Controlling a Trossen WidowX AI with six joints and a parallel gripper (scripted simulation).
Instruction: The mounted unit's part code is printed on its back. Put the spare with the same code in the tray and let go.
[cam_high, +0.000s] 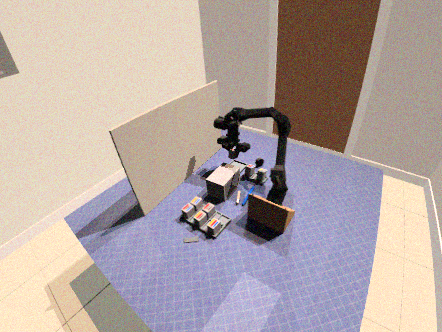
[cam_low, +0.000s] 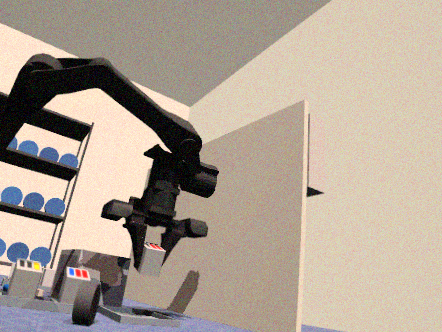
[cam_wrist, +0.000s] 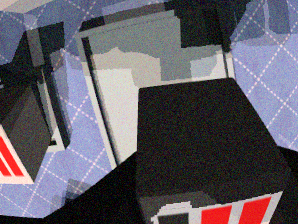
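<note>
Now: the flat grey tray 8 cm below my gripper tip and 1 cm behind it. From my gripper tip the other things lie so: grey spare block 3 cm above; black wheel 11 cm to the right, 11 cm behind, 6 cm below; grey box 18 cm to the left, 7 cm behind, 3 cm below.
</note>
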